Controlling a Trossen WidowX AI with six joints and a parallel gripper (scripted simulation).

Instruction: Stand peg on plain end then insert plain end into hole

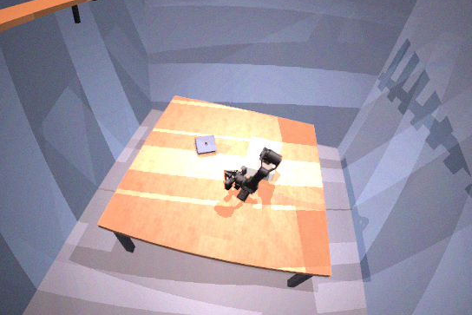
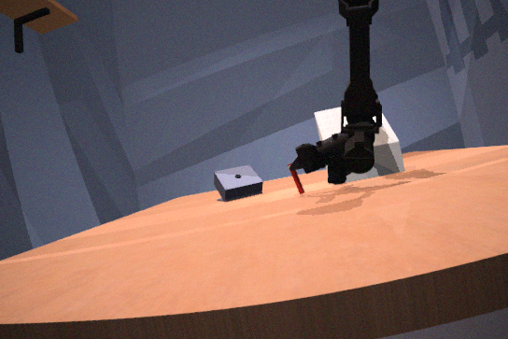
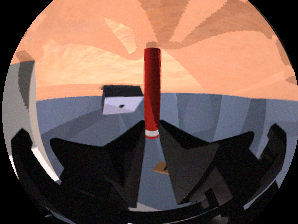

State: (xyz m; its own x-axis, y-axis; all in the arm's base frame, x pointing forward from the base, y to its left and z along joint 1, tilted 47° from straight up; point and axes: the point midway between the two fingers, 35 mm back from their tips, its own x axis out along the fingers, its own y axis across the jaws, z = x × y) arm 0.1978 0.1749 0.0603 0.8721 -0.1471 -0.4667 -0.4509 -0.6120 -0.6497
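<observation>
Now: the red peg 1 cm below my gripper tip. Round my gripper tip: blue-grey sloped panel 21 cm to the right, 19 cm ahead, 2 cm below.
</observation>
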